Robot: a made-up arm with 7 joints. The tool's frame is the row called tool. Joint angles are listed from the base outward. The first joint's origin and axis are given. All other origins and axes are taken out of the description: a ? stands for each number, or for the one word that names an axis. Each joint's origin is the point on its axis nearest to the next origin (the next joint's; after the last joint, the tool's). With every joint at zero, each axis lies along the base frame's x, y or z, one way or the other. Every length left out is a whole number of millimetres.
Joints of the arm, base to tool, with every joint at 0 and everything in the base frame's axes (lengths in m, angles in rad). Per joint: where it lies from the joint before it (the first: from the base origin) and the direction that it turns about. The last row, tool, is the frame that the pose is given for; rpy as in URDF.
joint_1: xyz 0 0 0.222 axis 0 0 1
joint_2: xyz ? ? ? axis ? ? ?
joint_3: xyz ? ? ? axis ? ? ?
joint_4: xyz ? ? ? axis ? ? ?
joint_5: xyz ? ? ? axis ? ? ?
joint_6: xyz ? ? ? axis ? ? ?
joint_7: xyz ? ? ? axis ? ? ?
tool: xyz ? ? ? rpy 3.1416 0 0
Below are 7 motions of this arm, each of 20 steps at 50 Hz.
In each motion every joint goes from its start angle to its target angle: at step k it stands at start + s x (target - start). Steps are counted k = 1, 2, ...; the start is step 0. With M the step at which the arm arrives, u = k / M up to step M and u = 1 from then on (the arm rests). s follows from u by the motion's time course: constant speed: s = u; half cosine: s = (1 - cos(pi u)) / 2; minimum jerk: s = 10 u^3 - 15 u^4 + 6 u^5.
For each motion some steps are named. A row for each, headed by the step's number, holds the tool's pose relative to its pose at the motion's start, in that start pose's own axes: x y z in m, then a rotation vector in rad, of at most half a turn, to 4 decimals.
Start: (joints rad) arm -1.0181 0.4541 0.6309 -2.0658 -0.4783 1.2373 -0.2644
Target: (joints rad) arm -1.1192 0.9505 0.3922 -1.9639 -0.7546 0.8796 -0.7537
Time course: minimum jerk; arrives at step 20
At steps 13, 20:
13: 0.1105 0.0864 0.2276 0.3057 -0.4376 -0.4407
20: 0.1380 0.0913 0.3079 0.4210 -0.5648 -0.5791

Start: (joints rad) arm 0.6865 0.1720 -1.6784 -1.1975 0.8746 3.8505 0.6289
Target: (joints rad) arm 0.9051 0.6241 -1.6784 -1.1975 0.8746 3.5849 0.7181
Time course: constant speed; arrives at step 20
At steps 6, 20:
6: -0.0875 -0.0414 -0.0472 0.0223 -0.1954 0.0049
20: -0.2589 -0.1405 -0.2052 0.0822 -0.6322 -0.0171

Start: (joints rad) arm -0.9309 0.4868 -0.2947 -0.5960 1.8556 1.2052 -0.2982
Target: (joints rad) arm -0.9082 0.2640 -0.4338 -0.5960 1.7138 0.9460 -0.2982
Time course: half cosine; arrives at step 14
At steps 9, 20:
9: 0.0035 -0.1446 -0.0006 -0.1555 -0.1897 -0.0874
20: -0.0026 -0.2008 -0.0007 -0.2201 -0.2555 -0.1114

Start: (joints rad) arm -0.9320 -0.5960 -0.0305 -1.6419 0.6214 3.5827 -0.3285
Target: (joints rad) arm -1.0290 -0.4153 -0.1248 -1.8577 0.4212 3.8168 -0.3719
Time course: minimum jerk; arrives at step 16
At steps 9, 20:
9: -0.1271 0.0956 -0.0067 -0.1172 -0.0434 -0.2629
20: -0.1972 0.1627 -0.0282 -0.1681 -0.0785 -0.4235

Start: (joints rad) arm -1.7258 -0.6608 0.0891 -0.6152 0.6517 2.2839 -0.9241
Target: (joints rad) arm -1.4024 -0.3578 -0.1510 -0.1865 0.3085 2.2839 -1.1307
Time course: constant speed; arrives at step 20
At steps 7, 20:
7: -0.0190 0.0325 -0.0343 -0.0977 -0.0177 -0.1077
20: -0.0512 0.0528 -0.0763 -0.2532 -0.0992 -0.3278

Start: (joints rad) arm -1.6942 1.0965 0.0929 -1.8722 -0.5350 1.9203 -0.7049
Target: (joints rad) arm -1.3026 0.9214 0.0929 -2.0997 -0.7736 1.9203 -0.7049
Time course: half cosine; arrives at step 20
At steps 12, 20:
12: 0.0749 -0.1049 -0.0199 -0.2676 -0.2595 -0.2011
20: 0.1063 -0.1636 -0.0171 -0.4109 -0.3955 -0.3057

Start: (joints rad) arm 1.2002 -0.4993 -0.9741 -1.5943 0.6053 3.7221 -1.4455
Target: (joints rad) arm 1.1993 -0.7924 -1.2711 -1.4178 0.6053 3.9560 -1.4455
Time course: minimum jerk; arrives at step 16
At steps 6, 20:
6: -0.0268 0.0917 0.0145 -0.1910 -0.0284 0.0471
20: -0.1348 0.3130 0.0004 -0.6822 -0.1418 0.1350

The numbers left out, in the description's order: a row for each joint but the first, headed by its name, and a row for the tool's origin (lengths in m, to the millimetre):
joint_2: xyz 0 0 0, axis 0 1 0
joint_3: xyz 0 0 0.192, axis 0 0 1
joint_4: xyz 0.124 0 0, axis 0 -1 0
joint_5: xyz -0.124 0 0.575, axis 0 0 1
joint_6: xyz 0 0 0, axis 0 -1 0
joint_7: xyz 0.073 0 0, axis 0 0 -1
tool: xyz 0 0 0

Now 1 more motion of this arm.
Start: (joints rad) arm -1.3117 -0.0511 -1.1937 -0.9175 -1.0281 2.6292 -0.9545
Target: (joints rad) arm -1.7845 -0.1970 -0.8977 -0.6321 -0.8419 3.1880 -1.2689
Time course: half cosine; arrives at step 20
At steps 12, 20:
12: -0.1792 0.0811 -0.0844 -0.4666 -0.0142 -0.0186
20: -0.2615 0.1146 -0.1586 -0.7495 -0.0815 -0.0735

